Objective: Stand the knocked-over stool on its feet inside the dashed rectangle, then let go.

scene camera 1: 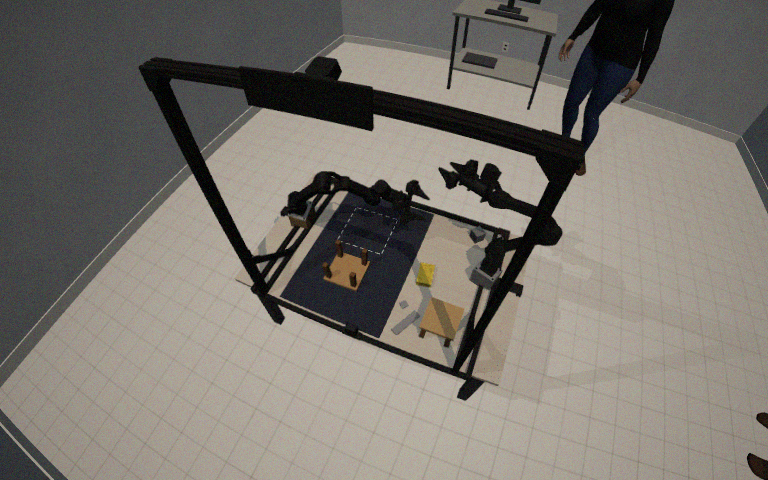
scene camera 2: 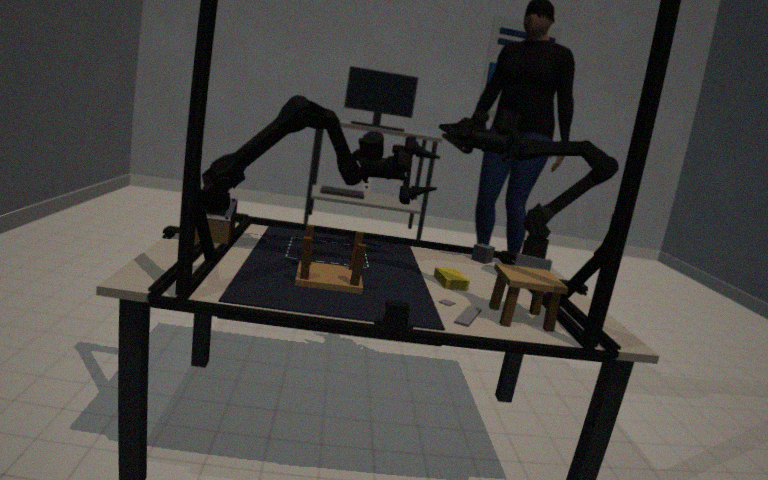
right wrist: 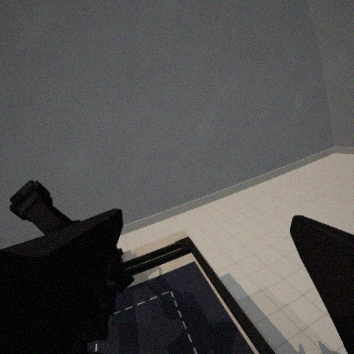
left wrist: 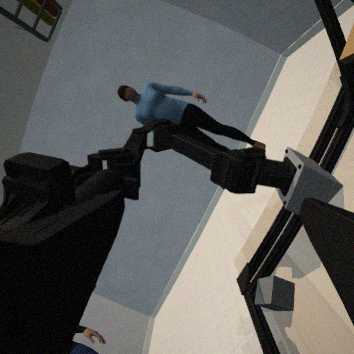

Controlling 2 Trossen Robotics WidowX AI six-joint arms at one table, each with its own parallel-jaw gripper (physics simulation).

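Frame: origin at the left arm's base, x ahead, y left, z up, level; centimetres.
Where they show: left gripper, fingertip midpoint: [scene camera 1: 427, 209] [scene camera 2: 438, 173] [left wrist: 214, 202]; right gripper, fingertip midpoint: [scene camera 1: 444, 165] [scene camera 2: 440, 130] [right wrist: 206, 220]; left arm's base, origin of the base link: [scene camera 1: 300, 208] [scene camera 2: 215, 207]; right arm's base, origin of the base link: [scene camera 1: 488, 269] [scene camera 2: 533, 258] [left wrist: 286, 175].
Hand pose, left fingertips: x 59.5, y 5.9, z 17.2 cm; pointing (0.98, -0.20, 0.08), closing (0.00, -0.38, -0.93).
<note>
Things, the pixels of their top centre, and the offset from my left fingertips. "pt": a spot on its surface instead. Level surfaces: height alone.
- knocked-over stool, middle of its top: [scene camera 2: 335, 234] [scene camera 1: 345, 257] dx -26.7, dy -23.8, dz -16.0 cm
- dark mat, its level: dz -27.4 cm
- dashed rectangle, surface spot: [scene camera 2: 288, 247] [scene camera 1: 345, 225] pt dx -39.0, dy +0.1, dz -27.3 cm
- similar stool, middle of its top: [scene camera 2: 530, 274] [scene camera 1: 442, 317] dx +19.0, dy -34.8, dz -16.7 cm
- yellow block, middle of its top: [scene camera 2: 452, 273] [scene camera 1: 425, 273] dx +6.1, dy -13.0, dz -25.0 cm
- grey bar, middle of its top: [scene camera 2: 468, 314] [scene camera 1: 405, 322] dx +5.6, dy -37.1, dz -27.3 cm
- small grey tile, middle of its top: [scene camera 2: 447, 302] [scene camera 1: 403, 304] dx +2.0, dy -29.5, dz -27.5 cm
- grey block, middle of its top: [left wrist: 263, 289] [scene camera 2: 484, 245] [scene camera 1: 478, 231] dx +22.7, dy +16.6, dz -22.7 cm
The knocked-over stool [scene camera 1: 346, 270] [scene camera 2: 328, 277] lies upside down on the dark mat [scene camera 1: 368, 316] [scene camera 2: 254, 288], seat down and four legs up. It is in front of the dashed rectangle [scene camera 1: 347, 224] [scene camera 2: 288, 247] [right wrist: 184, 322], which is marked farther back on the mat. My left gripper [scene camera 1: 421, 206] [scene camera 2: 436, 172] [left wrist: 214, 202] is open and empty, raised high behind and to the right of the stool. My right gripper [scene camera 1: 447, 168] [scene camera 2: 442, 131] [right wrist: 206, 220] is open and empty, high above the back of the table. The stool does not show in the right wrist view.
A similar stool [scene camera 1: 441, 318] [scene camera 2: 530, 277] stands upright at the front right. A yellow block [scene camera 1: 425, 273] [scene camera 2: 451, 277], a grey bar [scene camera 1: 405, 322] [scene camera 2: 468, 315], a small grey tile [scene camera 1: 403, 303] [scene camera 2: 446, 302] and a grey block [scene camera 1: 477, 233] [scene camera 2: 483, 252] lie right of the mat. Black frame rails edge the table.
</note>
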